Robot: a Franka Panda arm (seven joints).
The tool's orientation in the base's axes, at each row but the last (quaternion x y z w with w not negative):
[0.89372 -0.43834 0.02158 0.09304]
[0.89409 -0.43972 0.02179 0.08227]
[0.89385 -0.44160 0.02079 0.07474]
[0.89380 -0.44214 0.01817 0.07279]
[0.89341 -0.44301 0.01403 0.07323]
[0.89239 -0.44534 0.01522 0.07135]
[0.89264 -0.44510 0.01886 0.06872]
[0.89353 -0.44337 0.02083 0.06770]
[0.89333 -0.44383 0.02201 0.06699]
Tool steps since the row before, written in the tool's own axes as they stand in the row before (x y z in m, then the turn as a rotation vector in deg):
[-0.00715 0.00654 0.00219 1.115 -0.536 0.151]
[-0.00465 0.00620 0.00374 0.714 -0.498 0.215]
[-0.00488 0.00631 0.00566 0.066 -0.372 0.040]
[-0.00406 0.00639 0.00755 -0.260 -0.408 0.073]
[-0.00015 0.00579 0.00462 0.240 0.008 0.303]
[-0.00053 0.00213 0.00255 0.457 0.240 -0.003]
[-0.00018 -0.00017 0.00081 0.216 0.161 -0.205]
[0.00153 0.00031 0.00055 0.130 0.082 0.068]
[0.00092 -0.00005 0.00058 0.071 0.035 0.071]
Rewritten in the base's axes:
[-0.00964 0.00125 -0.00205 1.101 -0.576 -0.093]
[-0.00787 -0.00070 -0.00341 0.823 -0.296 -0.196]
[-0.00814 -0.00080 -0.00537 0.334 0.165 -0.076]
[-0.00778 -0.00173 -0.00713 0.163 0.438 -0.144]
[-0.00487 -0.00400 -0.00390 0.127 -0.238 -0.277]
[-0.00211 -0.00120 -0.00233 0.084 -0.504 0.072]
[0.00000 0.00013 -0.00084 0.008 -0.238 0.240]
[0.00067 -0.00147 -0.00036 0.012 -0.161 -0.046]
[0.00058 -0.00078 -0.00049 0.014 -0.087 -0.060]

